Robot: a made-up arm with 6 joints. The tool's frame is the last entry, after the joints. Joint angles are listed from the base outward. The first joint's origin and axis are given. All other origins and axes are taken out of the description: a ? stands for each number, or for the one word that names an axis. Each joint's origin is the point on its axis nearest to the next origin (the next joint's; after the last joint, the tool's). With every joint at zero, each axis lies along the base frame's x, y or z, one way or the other. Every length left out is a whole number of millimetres.
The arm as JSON. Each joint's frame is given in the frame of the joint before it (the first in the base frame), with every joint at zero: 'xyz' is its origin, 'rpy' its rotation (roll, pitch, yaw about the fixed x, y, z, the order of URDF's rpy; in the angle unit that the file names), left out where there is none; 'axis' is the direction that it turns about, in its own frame. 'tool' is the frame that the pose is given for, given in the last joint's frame.
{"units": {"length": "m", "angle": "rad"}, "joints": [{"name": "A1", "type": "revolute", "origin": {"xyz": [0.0, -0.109, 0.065]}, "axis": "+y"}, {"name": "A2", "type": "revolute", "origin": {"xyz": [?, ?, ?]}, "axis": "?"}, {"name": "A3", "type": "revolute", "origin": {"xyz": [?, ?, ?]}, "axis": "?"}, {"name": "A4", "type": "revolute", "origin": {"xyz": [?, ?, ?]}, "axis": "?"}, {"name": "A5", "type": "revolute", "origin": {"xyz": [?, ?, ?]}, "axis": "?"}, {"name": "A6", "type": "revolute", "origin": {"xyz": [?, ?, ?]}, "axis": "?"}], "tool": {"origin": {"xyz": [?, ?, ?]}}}
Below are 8 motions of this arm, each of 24 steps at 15 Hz.
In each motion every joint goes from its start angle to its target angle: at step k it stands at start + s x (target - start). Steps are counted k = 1, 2, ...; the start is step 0. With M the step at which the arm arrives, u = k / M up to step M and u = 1 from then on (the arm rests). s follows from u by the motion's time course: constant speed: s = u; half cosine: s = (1 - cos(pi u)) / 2; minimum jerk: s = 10 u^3 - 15 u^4 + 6 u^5.
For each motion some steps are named. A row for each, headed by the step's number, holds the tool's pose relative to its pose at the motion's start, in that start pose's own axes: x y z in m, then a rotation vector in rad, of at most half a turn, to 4 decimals.
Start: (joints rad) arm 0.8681 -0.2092 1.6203 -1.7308 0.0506 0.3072
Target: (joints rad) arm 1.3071 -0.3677 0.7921 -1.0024 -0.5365 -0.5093
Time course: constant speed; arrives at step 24
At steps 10, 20, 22, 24:
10: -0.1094 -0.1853 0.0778 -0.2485 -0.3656 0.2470
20: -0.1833 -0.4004 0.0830 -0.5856 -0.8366 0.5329
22: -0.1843 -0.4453 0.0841 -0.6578 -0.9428 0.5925
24: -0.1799 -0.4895 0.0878 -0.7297 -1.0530 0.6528

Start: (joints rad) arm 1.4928 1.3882 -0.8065 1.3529 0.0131 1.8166
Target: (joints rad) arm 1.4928 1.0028 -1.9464 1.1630 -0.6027 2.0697
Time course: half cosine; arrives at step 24
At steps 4, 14, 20, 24:
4: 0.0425 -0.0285 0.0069 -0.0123 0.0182 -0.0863
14: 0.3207 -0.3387 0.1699 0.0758 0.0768 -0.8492
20: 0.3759 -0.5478 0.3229 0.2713 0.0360 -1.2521
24: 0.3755 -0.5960 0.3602 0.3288 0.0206 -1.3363

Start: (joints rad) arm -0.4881 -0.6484 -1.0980 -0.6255 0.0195 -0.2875
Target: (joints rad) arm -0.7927 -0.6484 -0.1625 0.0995 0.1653 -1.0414
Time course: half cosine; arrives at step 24
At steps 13, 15, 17, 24:
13: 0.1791 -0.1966 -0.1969 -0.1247 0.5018 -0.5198
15: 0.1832 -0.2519 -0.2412 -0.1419 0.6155 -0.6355
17: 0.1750 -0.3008 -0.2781 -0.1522 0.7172 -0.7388
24: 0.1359 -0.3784 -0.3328 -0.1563 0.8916 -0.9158

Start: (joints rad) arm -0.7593 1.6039 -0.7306 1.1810 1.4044 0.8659
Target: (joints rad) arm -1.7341 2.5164 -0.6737 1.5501 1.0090 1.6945
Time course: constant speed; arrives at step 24
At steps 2, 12, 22, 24:
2: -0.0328 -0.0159 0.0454 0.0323 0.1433 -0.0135
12: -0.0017 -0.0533 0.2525 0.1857 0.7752 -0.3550
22: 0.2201 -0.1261 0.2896 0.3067 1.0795 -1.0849
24: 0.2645 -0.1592 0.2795 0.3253 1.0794 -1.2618

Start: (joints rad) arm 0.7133 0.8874 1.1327 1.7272 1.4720 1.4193
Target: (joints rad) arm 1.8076 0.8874 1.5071 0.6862 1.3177 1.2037
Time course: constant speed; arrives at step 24
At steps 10, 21, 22, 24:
10: -0.4874 -0.2066 0.2986 0.3295 -0.2199 0.7239
21: -0.7572 -0.6846 0.3172 0.6445 -0.7699 1.3908
22: -0.7644 -0.7252 0.3048 0.6723 -0.8359 1.4385
24: -0.7710 -0.8008 0.2757 0.7280 -0.9756 1.5249

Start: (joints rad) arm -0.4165 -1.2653 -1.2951 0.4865 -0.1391 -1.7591
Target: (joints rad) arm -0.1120 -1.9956 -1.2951 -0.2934 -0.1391 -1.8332
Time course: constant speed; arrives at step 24
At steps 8, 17, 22, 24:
8: -0.0780 0.0811 -0.0347 -0.2923 -0.0700 0.2921
17: -0.1834 0.1397 -0.0827 -0.6378 -0.2434 0.5941
22: -0.2428 0.1568 -0.1130 -0.8334 -0.3806 0.7434
24: -0.2659 0.1609 -0.1257 -0.9118 -0.4433 0.7986

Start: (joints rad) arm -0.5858 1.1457 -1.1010 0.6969 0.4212 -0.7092
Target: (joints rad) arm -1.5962 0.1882 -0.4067 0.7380 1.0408 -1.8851
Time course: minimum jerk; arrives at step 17
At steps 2, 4, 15, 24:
2: 0.0005 0.0026 -0.0160 -0.0291 0.0105 -0.0065
4: 0.0016 0.0101 -0.1061 -0.1929 0.0651 -0.0433
15: -0.0392 -0.5501 -0.6722 -1.9335 0.3449 -0.9753
24: -0.0406 -0.5590 -0.6705 -1.9474 0.3468 -0.9996

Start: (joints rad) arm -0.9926 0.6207 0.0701 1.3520 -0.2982 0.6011
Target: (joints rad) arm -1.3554 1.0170 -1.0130 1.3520 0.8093 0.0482
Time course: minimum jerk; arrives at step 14
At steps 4, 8, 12, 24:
4: 0.1059 -0.0137 -0.0275 0.0137 0.0927 -0.1498
8: 0.3060 -0.0559 -0.3284 -0.1704 0.5970 -0.5476
12: 0.1708 -0.0473 -0.6267 -0.5093 1.0421 -0.6403
24: 0.1519 -0.0458 -0.6443 -0.5378 1.0719 -0.6393

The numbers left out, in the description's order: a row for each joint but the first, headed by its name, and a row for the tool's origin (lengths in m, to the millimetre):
A2: xyz -0.52 0.0 0.053, axis +x
A3: xyz 0.0 0.119 0.027, axis -z
A4: xyz 0.491 -0.114 0.0, axis +x
A5: xyz 0.0 -0.031 0.195, axis -z
A6: xyz -0.198 0.183 0.0, axis +x
tool: xyz 0.0 0.312 -0.034

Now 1 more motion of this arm.
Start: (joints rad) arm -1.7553 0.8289 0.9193 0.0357 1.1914 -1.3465
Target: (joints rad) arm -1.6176 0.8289 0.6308 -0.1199 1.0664 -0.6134
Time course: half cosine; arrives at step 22
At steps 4, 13, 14, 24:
4: -0.0146 0.0041 0.0153 0.0468 -0.0276 -0.0083
13: -0.1429 0.0174 0.1132 0.3738 -0.2321 -0.0147
14: -0.1611 0.0172 0.1230 0.4121 -0.2567 -0.0092
24: -0.2466 0.0119 0.1589 0.5775 -0.3629 0.0306

